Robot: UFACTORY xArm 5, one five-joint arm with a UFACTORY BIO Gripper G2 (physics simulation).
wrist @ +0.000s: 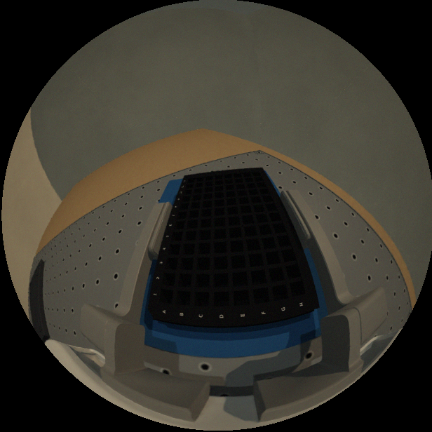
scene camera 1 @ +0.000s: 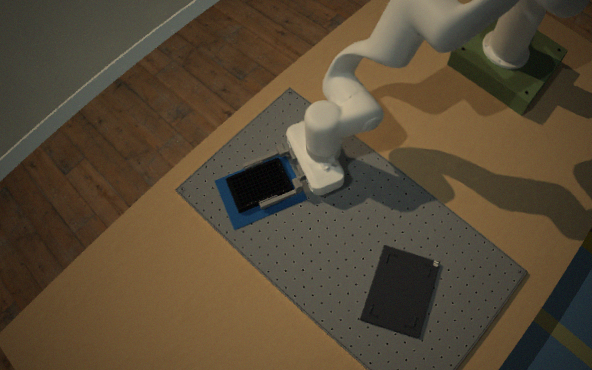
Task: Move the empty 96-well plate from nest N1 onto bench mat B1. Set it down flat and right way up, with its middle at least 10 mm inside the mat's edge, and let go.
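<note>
The black 96-well plate is flat and right way up, its wells facing up. My gripper is shut on the plate, one finger along each long side. The blue bench mat B1 lies under the plate and shows around its edges. The plate is on the mat or very low over it; the frames do not show clearly whether there is a gap. The dark nest N1 holds no plate; its edge shows at the far left of the wrist view.
A grey perforated board bears the mat and the nest. It lies on a tan table. The green base block of the arm stands at the upper right. The board's corner is beyond the plate's far end.
</note>
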